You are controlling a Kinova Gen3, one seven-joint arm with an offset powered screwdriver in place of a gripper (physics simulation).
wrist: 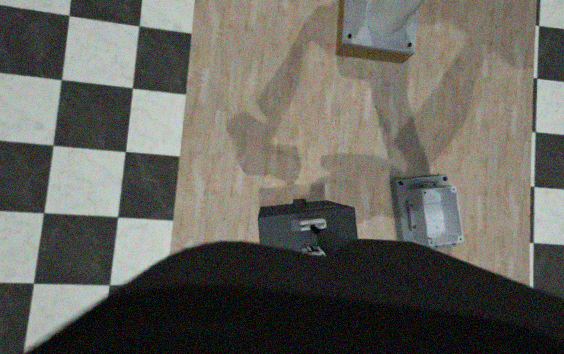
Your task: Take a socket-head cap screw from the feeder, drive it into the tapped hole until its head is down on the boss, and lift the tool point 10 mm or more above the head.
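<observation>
The dark grey screw feeder [280,227] stands on the wood-look surface at the lower middle of the wrist view. It has a light metal slot piece [313,224] on top, with a small dark shape at its lower edge. The black body of my screwdriver [300,305] fills the bottom of the view and covers the feeder's near side. Its tip and any screw on it cannot be made out. A grey metal housing on a base plate [403,210] lies to the right of the feeder, its near edge close to the black body. The tapped hole cannot be singled out.
The robot's base plate [377,42], with a brownish side and dark bolt holes, is at the top, right of centre. Arm shadows cross the wood-look surface [220,210]. Black and white checkered floor [92,115] shows at left and along the right edge.
</observation>
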